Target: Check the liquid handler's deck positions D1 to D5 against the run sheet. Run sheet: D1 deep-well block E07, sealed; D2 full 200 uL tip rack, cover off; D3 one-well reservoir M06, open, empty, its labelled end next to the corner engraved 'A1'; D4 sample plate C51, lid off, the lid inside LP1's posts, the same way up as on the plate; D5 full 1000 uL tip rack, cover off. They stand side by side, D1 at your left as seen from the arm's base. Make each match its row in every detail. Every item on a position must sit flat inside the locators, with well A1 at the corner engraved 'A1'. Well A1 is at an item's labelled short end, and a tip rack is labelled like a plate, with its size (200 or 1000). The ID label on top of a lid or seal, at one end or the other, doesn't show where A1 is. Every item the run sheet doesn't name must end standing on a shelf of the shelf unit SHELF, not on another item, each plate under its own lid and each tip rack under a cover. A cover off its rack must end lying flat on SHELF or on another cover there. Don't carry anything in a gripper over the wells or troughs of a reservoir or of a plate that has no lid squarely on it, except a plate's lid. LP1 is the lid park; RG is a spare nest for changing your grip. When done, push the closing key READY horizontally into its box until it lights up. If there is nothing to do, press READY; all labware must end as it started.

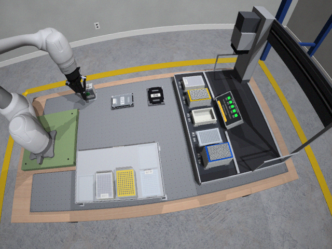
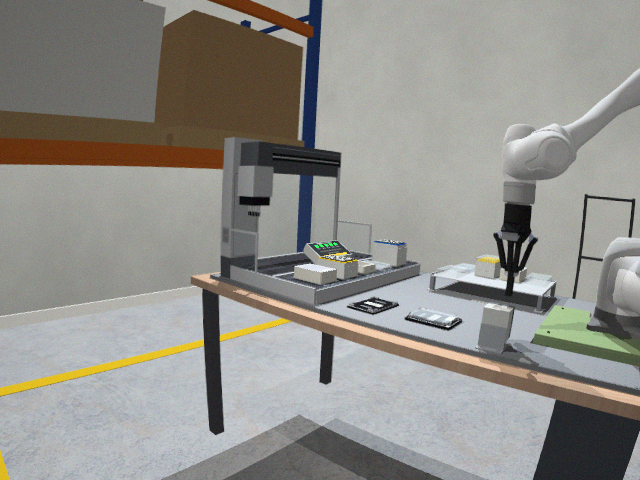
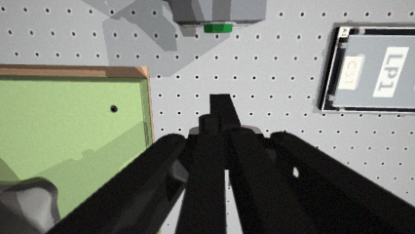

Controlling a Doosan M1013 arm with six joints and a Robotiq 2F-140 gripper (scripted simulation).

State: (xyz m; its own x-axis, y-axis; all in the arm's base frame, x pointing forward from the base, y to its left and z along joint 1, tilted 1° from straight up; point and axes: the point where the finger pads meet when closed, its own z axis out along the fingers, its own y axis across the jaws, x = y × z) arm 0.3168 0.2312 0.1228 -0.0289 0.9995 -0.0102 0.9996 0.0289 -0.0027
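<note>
Now: hand 8 cm to the right of the ready box and 8 cm above it. The rest, counted from my hand: cover: 53 cm to the right, 22 cm ahead, 2 cm below; yellow tip rack: 66 cm ahead, 10 cm to the right, 6 cm below; dark nest: 43 cm ahead, 14 cm below, 2 cm to the left.
</note>
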